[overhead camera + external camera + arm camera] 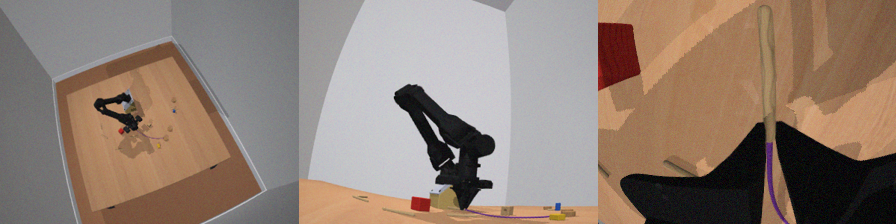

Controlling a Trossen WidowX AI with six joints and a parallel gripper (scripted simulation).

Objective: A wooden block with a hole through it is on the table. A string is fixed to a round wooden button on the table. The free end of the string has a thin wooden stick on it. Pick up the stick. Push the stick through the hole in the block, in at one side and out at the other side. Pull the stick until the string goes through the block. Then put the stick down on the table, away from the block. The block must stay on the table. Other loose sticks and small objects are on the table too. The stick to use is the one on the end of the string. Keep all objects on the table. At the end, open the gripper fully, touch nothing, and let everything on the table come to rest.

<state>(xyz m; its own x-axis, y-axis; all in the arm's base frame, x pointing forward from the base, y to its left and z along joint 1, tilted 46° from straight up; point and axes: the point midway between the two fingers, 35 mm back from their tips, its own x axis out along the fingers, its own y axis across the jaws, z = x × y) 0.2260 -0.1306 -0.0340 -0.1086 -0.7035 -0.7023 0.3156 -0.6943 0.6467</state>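
Now: gripper tip 2 cm past the red cube, 12 cm to the left of it and 1 cm below it. The rest, counted from my gripper tip: yellow piece: 26 cm ahead, 12 cm to the left, 1 cm below; thin wooden stick: 2 cm behind, 1 cm to the right; wooden block: 4 cm ahead, 14 cm to the left.
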